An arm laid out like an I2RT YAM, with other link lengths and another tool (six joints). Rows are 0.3 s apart.
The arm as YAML. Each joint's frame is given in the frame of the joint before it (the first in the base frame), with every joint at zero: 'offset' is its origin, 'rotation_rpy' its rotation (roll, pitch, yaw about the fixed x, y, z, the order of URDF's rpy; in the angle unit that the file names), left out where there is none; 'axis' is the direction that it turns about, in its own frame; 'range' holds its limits. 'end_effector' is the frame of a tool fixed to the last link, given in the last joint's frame.
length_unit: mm
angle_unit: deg
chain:
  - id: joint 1
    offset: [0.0, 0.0, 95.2]
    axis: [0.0, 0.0, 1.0]
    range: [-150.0, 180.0]
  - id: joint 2
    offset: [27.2, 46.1, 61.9]
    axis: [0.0, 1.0, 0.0]
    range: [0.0, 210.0]
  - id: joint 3
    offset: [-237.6, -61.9, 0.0]
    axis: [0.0, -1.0, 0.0]
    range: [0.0, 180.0]
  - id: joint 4
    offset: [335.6, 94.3, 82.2]
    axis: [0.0, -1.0, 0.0]
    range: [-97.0, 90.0]
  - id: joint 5
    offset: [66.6, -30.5, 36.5]
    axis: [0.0, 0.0, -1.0]
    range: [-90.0, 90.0]
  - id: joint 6
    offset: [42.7, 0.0, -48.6]
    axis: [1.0, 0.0, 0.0]
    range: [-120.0, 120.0]
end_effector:
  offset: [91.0, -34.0, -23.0]
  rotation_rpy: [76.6, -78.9, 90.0]
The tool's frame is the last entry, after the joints.
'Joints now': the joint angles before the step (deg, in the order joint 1, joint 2, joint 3, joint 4, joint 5, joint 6). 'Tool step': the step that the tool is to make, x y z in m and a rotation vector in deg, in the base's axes. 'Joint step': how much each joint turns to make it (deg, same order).
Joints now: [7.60 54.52 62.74 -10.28 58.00 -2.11]
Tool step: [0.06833 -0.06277 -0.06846 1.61 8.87 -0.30]
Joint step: [-12.20 12.49 0.22 2.84 -12.00 0.70]
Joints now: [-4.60 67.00 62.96 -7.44 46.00 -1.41]
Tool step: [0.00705 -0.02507 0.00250 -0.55 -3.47 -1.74]
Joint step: [-3.69 1.40 -0.02 5.41 -1.90 -0.67]
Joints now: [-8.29 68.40 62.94 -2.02 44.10 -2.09]
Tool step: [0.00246 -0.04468 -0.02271 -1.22 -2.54 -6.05]
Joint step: [-5.78 3.32 -2.67 9.38 0.35 -0.94]
